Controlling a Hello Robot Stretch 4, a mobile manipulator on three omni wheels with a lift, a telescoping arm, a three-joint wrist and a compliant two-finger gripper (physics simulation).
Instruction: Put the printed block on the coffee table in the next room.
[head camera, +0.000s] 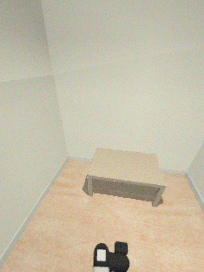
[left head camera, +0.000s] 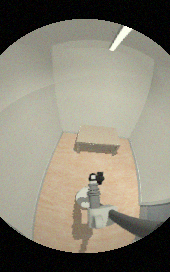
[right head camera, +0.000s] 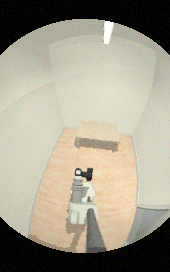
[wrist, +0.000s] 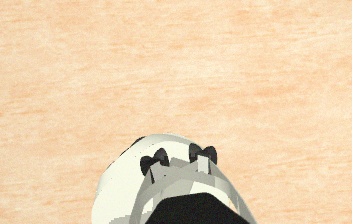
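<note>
The low beige coffee table (head camera: 126, 165) (left head camera: 97, 135) (right head camera: 98, 130) stands against the far wall, straight ahead across the wooden floor. Its top is bare. My gripper (wrist: 177, 157) points down over my white base (wrist: 123, 177). Its two black-padded fingertips stand a little apart, with a small pale grey piece, the printed block (wrist: 180, 165), between them. The block shows only partly. In the head views only my black wrist (head camera: 112, 257) (left head camera: 96, 177) (right head camera: 83, 173) shows at the end of the arm, well short of the table.
Pale walls close in on the left, the back and the right, with grey baseboards along the floor. A grey door panel (left head camera: 154, 210) (right head camera: 149, 217) stands at the lower right behind me. Wooden floor (head camera: 97, 218) lies between me and the table.
</note>
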